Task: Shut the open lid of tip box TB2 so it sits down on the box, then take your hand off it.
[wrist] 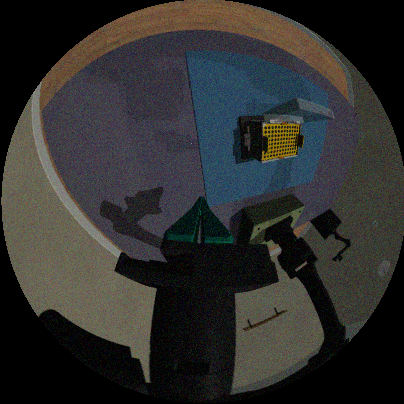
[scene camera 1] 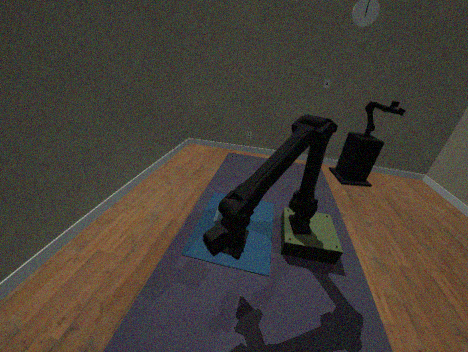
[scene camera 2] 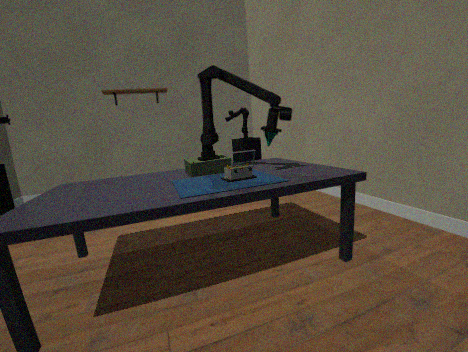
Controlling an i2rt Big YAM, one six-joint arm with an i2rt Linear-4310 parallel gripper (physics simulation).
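Places are measured from the arm's base along level axes (x ahead, y right, z down), in millimetres.
Pixels of known places: gripper, between the fingertips: (wrist: 201, 200) (scene camera 1: 233, 251) (scene camera 2: 268, 146); arm's base, origin of its link: (wrist: 277, 227) (scene camera 1: 299, 225) (scene camera 2: 208, 159).
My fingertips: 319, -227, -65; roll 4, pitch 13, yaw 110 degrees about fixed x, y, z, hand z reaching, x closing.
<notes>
Ahead of a thing's pixels: the offset from my fingertips to its middle, as dx, dy, dz. Level surfaces: height alone.
The tip box TB2 {+6, +207, +114} (scene camera 2: 239, 173) (wrist: 281, 141) stands on the blue mat {dz +147} (scene camera 2: 192, 188) (wrist: 220, 175), with its yellow rack of holes showing. Its clear lid {+72, +213, +42} (scene camera 2: 243, 157) (wrist: 302, 109) is open and stands up along one long side of the box. In scene camera 1 the arm hides most of the box. My gripper (scene camera 2: 269, 144) (wrist: 201, 200) is shut and empty, its green fingertips together. It hangs high above the table, off to one side of the box and touching nothing. Any label on the box is too small to read.
The arm's green base block (scene camera 1: 317, 232) (scene camera 2: 194, 166) (wrist: 265, 215) stands beside the mat on the purple table {dz +150} (scene camera 1: 200, 310) (scene camera 2: 95, 200) (wrist: 120, 100). A second small arm on a black pedestal (scene camera 1: 358, 156) (scene camera 2: 250, 148) (wrist: 326, 223) stands beyond the table. A wooden shelf (scene camera 2: 135, 91) hangs on the wall.
</notes>
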